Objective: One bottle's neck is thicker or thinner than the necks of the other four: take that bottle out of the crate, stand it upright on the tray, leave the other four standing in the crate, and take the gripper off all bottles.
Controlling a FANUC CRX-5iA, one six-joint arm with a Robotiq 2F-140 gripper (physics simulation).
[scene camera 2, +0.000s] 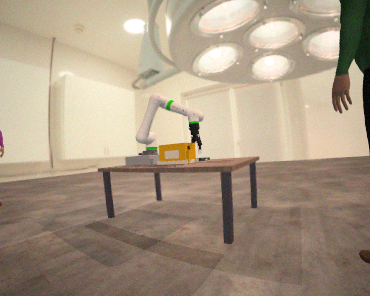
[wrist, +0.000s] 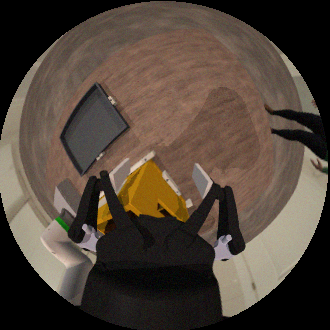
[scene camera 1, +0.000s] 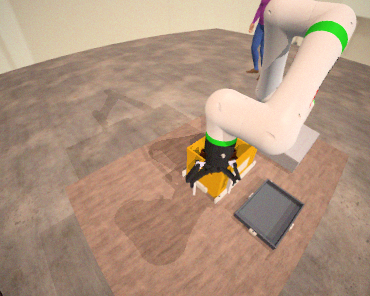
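Where they show: gripper, between the fingertips: [scene camera 2: 197,154] [wrist: 161,167] [scene camera 1: 210,191]; arm's base, origin of its link: [wrist: 71,218].
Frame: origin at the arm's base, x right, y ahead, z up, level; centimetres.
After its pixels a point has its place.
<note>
The yellow crate [scene camera 1: 192,159] @(y 54.5, x 17.0, z 4.8 cm) [scene camera 2: 184,152] @(y 53.8, x 20.3, z 1.0 cm) [wrist: 150,187] @(y 54.3, x 4.4, z 2.8 cm) stands on the table, with its near end low between my fingers in scene camera 1. Small dark brown parts of bottles [wrist: 111,226] @(y 41.7, x 6.5, z 6.2 cm) show inside it. The gripper body hides most of the bottles, so their number and necks cannot be told. My gripper [scene camera 1: 212,188] @(y 56.8, x 3.7, z -1.3 cm) [scene camera 2: 200,149] @(y 56.8, x 3.7, z -1.3 cm) [wrist: 161,167] @(y 56.8, x 3.7, z -1.3 cm) is open, its fingers wide apart with nothing between them, over the crate's near end. The dark grey tray [scene camera 1: 270,212] @(y 42.9, x -18.1, z -7.9 cm) [scene camera 2: 203,159] @(y 54.9, x -12.2, z -7.2 cm) [wrist: 95,130] @(y 45.9, x -14.6, z -7.9 cm) lies flat beside the crate, its inside bare.
The wooden table [scene camera 1: 125,200] @(y 83.7, x 27.3, z -8.5 cm) [scene camera 2: 210,164] @(y 84.1, x 37.1, z -8.5 cm) [wrist: 170,70] @(y 73.0, x -15.4, z -8.5 cm) bears white locating strips around the crate. The grey base block [scene camera 1: 302,145] @(y 0.2, x -12.0, z -0.7 cm) [scene camera 2: 141,160] @(y 3.3, x 20.0, z -3.8 cm) stands behind the crate. The arm [scene camera 1: 250,122] @(y 59.4, x -4.8, z 37.0 cm) reaches over the crate. A person [scene camera 1: 258,42] stands beyond the table; another [scene camera 2: 356,45] is at the right.
</note>
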